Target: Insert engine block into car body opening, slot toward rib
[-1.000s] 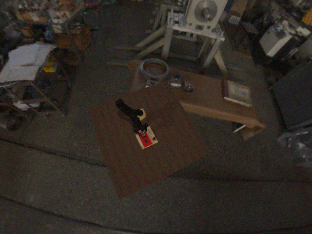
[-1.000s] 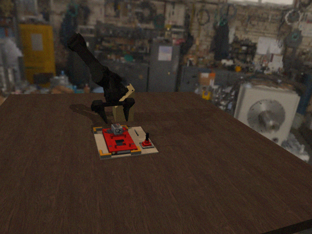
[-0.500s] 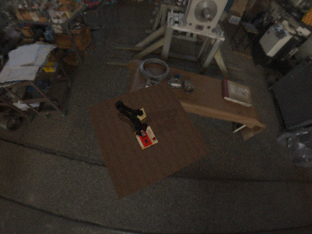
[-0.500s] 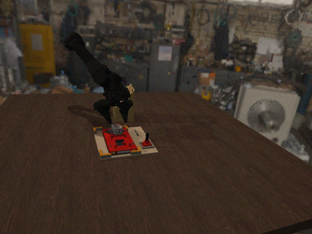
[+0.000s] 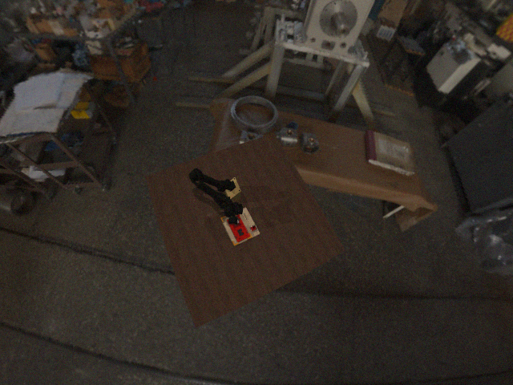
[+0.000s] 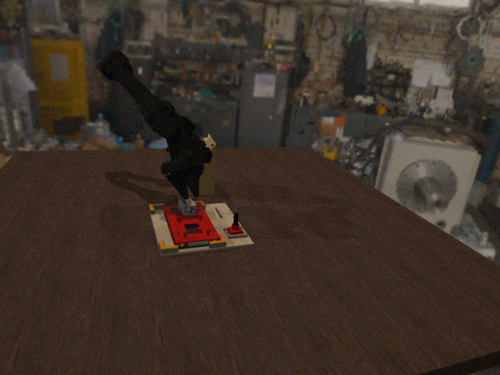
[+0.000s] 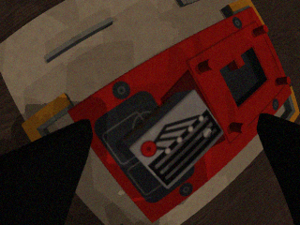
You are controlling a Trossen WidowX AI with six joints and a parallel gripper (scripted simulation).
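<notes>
Right now my gripper tip is 20 mm to the left of the engine block and 30 mm above it.
</notes>
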